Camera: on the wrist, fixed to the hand. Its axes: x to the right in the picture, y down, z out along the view.
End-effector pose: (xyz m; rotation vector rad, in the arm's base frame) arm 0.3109 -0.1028 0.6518 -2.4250 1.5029 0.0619
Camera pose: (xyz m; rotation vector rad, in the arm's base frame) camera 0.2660 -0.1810 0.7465 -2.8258 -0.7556 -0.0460
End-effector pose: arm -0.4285 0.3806 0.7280 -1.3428 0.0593 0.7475
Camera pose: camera -0.3888 0.2923 0.6402 -0.9961 -1.0570 -0.5498
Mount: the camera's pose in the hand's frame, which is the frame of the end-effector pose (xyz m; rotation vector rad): 0.0300 0.0514 -0.1164 -0.0994 -0.1327 -1.6131
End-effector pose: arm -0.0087 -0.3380 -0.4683 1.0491 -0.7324 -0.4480
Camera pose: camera 0.0964 -0.2631 -0.4473 1.3522 0.2022 -1.9029
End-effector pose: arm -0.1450 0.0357 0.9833 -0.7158 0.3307 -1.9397
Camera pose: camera -0.1888 -0.0235 0.8753 1.0197 0.3102 2.4364
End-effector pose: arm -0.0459 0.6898 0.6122 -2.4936 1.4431 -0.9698
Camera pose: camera -0.1401 0.6630 0.6988 2.5882 0.7059 0.5204
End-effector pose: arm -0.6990 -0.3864 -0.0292 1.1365 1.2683 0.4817
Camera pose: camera -0.7816 -0.2943 0.0131 -0.1667 1.5797 -0.7208
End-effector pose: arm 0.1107 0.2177 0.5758 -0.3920 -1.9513 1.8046
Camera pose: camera 0.1389 0.3382 0.5338 1.0314 -1.4789 0.6202
